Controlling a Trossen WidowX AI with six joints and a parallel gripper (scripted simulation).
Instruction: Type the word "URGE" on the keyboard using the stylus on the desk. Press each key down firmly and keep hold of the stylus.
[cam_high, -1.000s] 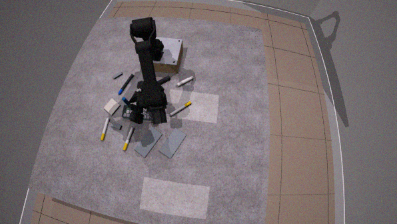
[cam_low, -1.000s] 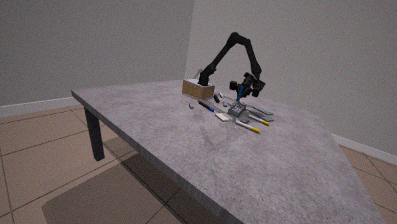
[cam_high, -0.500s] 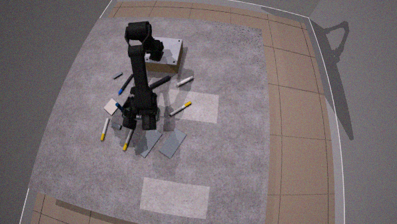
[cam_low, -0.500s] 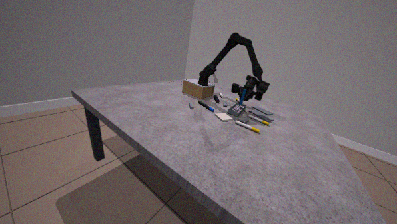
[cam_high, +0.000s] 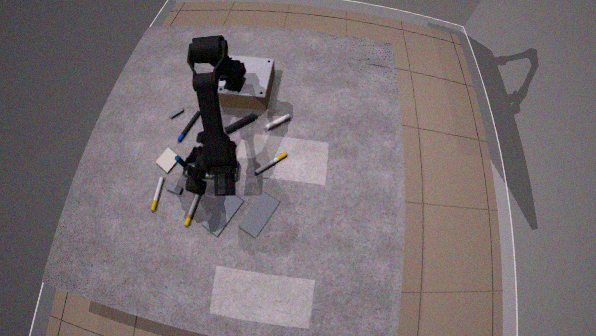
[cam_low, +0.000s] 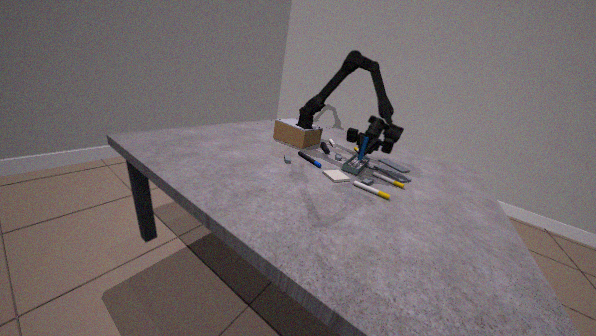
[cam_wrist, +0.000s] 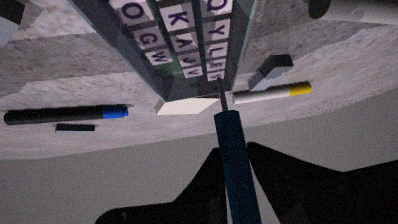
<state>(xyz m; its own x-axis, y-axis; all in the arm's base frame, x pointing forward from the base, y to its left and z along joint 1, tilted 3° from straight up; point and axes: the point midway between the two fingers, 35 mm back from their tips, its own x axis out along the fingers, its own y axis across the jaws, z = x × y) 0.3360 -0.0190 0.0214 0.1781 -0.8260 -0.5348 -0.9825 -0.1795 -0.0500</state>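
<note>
The grey block lies 7 cm below my gripper tip, 7 cm ahead of it and 5 cm to the right of it. From my gripper tip the other things lie so: pale pad (12 cm to the right, 8 cm below, 2 cm behind); blue stylus (1 cm below).
</note>
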